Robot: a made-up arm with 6 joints.
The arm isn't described. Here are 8 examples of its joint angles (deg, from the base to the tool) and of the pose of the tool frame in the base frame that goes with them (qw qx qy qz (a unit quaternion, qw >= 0); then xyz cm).
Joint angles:
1: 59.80 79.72 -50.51 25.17 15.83 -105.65
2: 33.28 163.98 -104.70 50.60 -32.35 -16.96
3: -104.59 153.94 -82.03 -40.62 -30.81 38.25
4: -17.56 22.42 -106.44 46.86 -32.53 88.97
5: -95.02 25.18 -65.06 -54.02 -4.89 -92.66
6: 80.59 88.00 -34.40 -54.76 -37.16 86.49
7: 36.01 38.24 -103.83 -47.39 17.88 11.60
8: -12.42 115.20 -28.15 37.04 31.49 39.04
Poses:
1: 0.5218 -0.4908 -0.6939 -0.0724 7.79 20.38 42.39
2: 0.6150 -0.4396 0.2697 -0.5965 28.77 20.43 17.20
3: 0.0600 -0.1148 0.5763 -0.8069 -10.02 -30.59 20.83
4: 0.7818 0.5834 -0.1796 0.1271 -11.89 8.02 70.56
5: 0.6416 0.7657 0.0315 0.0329 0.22 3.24 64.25
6: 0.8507 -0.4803 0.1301 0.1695 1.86 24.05 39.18
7: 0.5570 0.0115 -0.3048 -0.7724 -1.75 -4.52 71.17
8: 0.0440 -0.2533 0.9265 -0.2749 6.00 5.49 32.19
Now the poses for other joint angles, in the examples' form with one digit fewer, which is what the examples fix.
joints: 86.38 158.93 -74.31 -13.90 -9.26 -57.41
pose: 0.446 -0.523 -0.689 0.230 2.8 29.8 17.6
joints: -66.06 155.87 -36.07 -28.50 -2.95 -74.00
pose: 0.595 -0.761 0.256 -0.041 3.9 -9.9 20.6
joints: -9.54 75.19 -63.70 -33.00 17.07 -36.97
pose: 0.271 -0.771 -0.205 -0.538 20.1 -4.6 52.4
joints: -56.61 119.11 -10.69 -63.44 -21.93 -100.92
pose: 0.507 -0.770 -0.387 0.009 8.7 -5.6 29.7
